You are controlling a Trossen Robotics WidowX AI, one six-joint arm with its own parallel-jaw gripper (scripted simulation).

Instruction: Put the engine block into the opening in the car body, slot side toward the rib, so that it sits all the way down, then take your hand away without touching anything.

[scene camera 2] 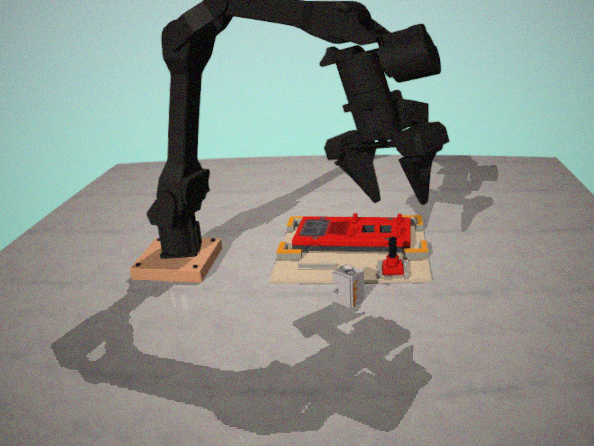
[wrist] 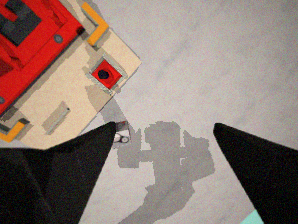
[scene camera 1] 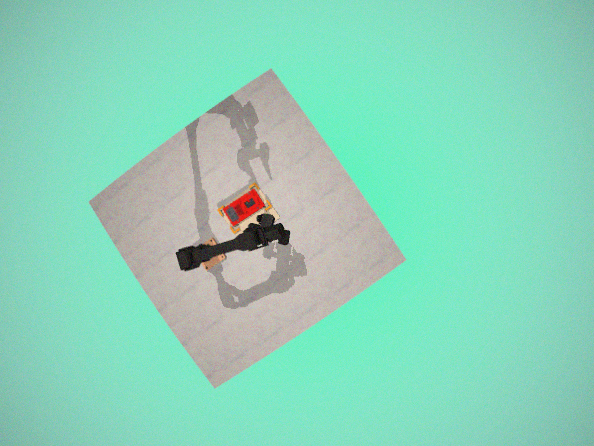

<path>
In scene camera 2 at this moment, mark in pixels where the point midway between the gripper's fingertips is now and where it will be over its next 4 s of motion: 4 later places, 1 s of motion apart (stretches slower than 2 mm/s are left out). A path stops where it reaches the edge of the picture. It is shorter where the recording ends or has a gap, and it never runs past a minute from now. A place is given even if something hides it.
My gripper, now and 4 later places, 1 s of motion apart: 400,202; 349,259; 349,289; 353,275; 351,213
</path>
